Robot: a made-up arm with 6 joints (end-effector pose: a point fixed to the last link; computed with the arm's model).
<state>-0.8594 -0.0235 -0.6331 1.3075 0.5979 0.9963</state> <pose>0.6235 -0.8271 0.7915 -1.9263 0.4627 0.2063</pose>
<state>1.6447 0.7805 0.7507 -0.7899 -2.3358 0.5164</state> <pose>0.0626 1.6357 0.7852 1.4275 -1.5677 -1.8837</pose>
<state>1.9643 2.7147 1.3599 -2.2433 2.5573 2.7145</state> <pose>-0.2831 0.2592 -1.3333 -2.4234 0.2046 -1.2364</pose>
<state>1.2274 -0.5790 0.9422 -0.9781 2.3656 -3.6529</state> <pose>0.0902 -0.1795 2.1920 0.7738 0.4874 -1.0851</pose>
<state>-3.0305 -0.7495 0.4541 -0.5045 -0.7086 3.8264</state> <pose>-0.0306 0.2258 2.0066 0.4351 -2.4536 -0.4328</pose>
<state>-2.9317 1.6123 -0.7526 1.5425 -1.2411 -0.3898</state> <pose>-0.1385 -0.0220 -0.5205 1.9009 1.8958 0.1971</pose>
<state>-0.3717 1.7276 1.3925 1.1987 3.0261 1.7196</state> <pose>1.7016 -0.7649 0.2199 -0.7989 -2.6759 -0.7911</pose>
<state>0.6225 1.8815 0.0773 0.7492 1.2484 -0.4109</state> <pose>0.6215 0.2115 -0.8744 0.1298 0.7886 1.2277</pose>
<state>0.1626 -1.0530 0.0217 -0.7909 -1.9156 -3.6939</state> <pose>0.0689 -0.1741 1.7269 -2.1537 -0.9164 1.3463</pose>
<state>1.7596 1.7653 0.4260 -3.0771 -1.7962 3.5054</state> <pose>-0.4373 0.9051 -0.7537 0.1467 -0.6477 1.6848</pose>
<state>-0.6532 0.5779 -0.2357 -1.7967 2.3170 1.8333</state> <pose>0.8170 -0.5518 0.1195 -0.6999 1.4343 -2.6956</pose>
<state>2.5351 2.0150 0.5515 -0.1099 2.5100 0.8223</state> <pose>-0.4813 0.6486 -0.9529 0.7554 -1.1768 1.6550</pose>
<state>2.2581 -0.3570 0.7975 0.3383 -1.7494 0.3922</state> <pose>0.1217 0.2386 2.2192 -0.9044 -0.1181 1.9087</pose>
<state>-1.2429 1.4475 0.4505 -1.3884 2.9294 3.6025</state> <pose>0.3185 -1.0828 -0.5046 -0.2807 -1.8910 0.4582</pose>
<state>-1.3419 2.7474 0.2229 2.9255 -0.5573 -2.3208</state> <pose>0.1152 0.6256 -0.9044 0.7814 1.8131 -0.3175</pose>
